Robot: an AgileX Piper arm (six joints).
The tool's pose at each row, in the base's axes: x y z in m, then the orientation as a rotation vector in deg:
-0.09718, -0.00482, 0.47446, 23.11, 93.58, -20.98
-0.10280, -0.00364, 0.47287, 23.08, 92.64, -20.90
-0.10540, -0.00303, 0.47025, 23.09, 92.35, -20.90
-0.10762, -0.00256, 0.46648, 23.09, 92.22, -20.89
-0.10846, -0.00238, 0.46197, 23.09, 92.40, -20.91
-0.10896, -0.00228, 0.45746, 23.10, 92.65, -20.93
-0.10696, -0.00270, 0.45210, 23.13, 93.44, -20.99
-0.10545, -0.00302, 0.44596, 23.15, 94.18, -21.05
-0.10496, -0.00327, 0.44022, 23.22, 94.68, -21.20
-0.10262, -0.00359, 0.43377, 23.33, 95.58, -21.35
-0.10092, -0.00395, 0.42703, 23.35, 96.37, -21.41
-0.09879, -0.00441, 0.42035, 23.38, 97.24, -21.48
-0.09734, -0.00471, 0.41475, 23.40, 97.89, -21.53
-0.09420, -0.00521, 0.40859, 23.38, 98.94, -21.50
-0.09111, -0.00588, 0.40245, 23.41, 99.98, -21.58
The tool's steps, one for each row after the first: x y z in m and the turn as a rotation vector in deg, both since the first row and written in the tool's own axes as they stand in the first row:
0.00213, -0.00157, -0.00534, -0.03, -0.90, 0.26
0.00499, -0.00224, -0.00765, -0.01, -1.18, 0.33
0.00895, -0.00286, -0.00946, -0.01, -1.30, 0.37
0.01352, -0.00309, -0.00984, 0.00, -1.13, 0.32
0.01806, -0.00323, -0.00988, 0.01, -0.89, 0.25
0.02320, -0.00267, -0.00740, 0.03, -0.13, 0.04
0.02916, -0.00225, -0.00531, 0.04, 0.58, -0.16
0.03482, -0.00224, -0.00420, 0.16, 1.06, -0.33
0.04102, -0.00143, -0.00136, 0.28, 1.94, -0.57
0.04757, -0.00095, 0.00097, 0.30, 2.70, -0.78
0.05401, -0.00036, 0.00371, 0.32, 3.53, -1.02
0.05944, 0.00005, 0.00568, 0.34, 4.16, -1.19
0.06527, 0.00108, 0.00928, 0.26, 5.16, -1.44
0.07108, 0.00192, 0.01292, 0.29, 6.16, -1.72

